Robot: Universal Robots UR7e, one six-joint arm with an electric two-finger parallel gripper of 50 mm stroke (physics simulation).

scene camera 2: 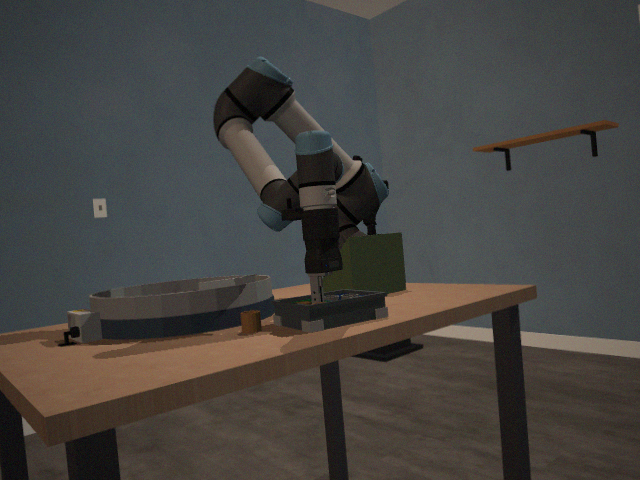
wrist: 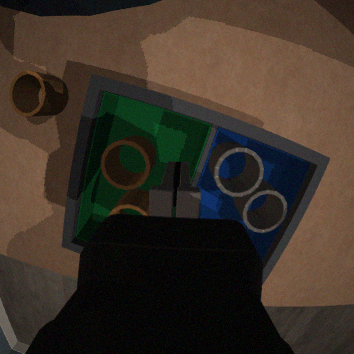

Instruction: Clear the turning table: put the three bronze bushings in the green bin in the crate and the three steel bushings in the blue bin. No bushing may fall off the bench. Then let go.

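Pixels of known places: gripper, between the fingertips: (wrist: 177,174); arm's base, origin of its link: (scene camera 2: 359,262).
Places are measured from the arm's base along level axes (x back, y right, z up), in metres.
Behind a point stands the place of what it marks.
My gripper (scene camera 2: 316,299) {z -0.053, x -0.359, y -0.206 m} (wrist: 177,174) {z -0.053, x -0.359, y -0.206 m} is shut and empty, its tips low at the crate (scene camera 2: 343,312) {z -0.065, x -0.375, y -0.294 m} (wrist: 75,170) {z -0.040, x -0.436, y -0.210 m}, on the green side near the divider. A bronze bushing (scene camera 2: 251,321) {z -0.068, x -0.502, y -0.170 m} (wrist: 54,95) {z -0.066, x -0.473, y -0.154 m} stands on the bench between crate and turning table (scene camera 2: 180,305) {z -0.030, x -0.582, y -0.042 m} (wrist: 90,7) {z -0.076, x -0.453, y -0.073 m}. In the wrist view, one bronze bushing (wrist: 104,165) {z -0.047, x -0.415, y -0.205 m} is in the green bin (wrist: 170,135) {z -0.084, x -0.369, y -0.180 m}; another (wrist: 129,208) {z -0.046, x -0.393, y -0.236 m} there is partly hidden by the gripper body. Two steel bushings (wrist: 261,172) {z -0.046, x -0.296, y -0.194 m} (wrist: 284,210) {z -0.046, x -0.267, y -0.222 m} are in the blue bin (wrist: 292,167) {z -0.070, x -0.257, y -0.190 m}, whose near part is hidden. The turning table's inside is hidden by its wall.
A green block-like housing (scene camera 2: 377,262) {z 0.000, x -0.015, y -0.080 m} stands behind the crate. A small white box (scene camera 2: 87,326) {z -0.058, x -0.720, y 0.100 m} with a black fitting is beside the turning table at the left. The bench's front edge (scene camera 2: 289,361) {z -0.104, x -0.575, y -0.368 m} runs close in front of the crate.
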